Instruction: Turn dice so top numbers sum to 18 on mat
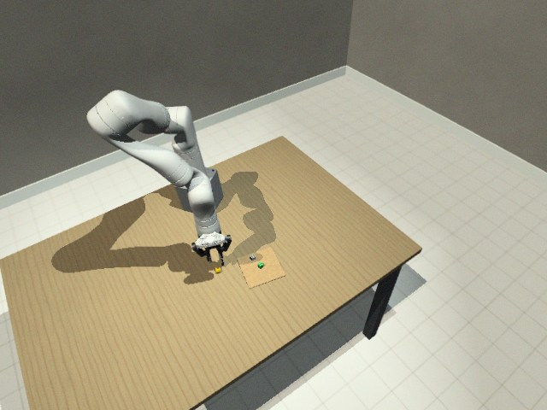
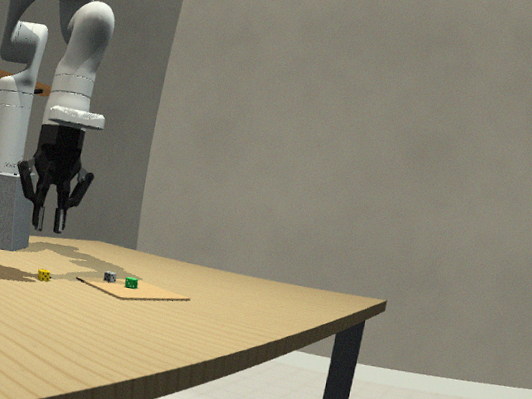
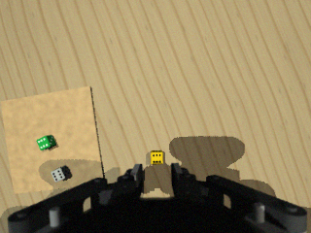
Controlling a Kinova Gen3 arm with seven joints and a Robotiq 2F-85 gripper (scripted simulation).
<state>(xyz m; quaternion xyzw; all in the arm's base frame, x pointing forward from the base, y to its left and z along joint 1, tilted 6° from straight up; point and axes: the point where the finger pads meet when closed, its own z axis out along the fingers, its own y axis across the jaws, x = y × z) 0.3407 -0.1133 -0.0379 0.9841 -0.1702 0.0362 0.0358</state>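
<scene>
My hand is 90 mm above the yellow die. From my hand the other things lie so: white die 130 mm to the left, 80 mm below, 30 mm ahead; tan mat 140 mm to the left, 90 mm below, 70 mm ahead; green die 140 mm to the left, 80 mm below, 70 mm ahead.
</scene>
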